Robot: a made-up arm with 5 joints.
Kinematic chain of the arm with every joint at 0, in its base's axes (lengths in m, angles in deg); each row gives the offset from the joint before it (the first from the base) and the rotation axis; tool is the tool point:
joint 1: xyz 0 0 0.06 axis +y
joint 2: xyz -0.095 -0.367 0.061 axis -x
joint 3: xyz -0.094 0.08 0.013 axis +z
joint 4: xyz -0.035 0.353 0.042 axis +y
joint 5: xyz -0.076 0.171 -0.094 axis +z
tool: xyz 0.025 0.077 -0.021
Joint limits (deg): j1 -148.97..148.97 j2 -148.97..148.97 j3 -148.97..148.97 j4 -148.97..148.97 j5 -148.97..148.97
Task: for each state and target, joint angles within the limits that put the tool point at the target. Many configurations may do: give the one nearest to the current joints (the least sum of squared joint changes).
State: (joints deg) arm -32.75 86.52 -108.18 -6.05 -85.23
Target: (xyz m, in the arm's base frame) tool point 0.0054 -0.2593 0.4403
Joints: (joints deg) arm -26.30 121.79 -135.81 -15.28 -75.02
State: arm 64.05 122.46 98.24 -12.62 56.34
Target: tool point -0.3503 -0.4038 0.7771
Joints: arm 54.10 125.14 88.46 -7.15 48.38
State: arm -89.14 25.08 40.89 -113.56 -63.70
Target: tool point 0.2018 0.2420 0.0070
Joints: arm -115.22 28.51 1.76 -112.58 -46.66
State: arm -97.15 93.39 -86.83 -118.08 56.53
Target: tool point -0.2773 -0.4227 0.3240
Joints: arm -114.88 87.13 -94.23 -108.35 84.98
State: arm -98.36 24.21 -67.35 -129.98 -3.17
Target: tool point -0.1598 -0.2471 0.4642
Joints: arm -95.74 19.31 -80.62 -132.35 0.77
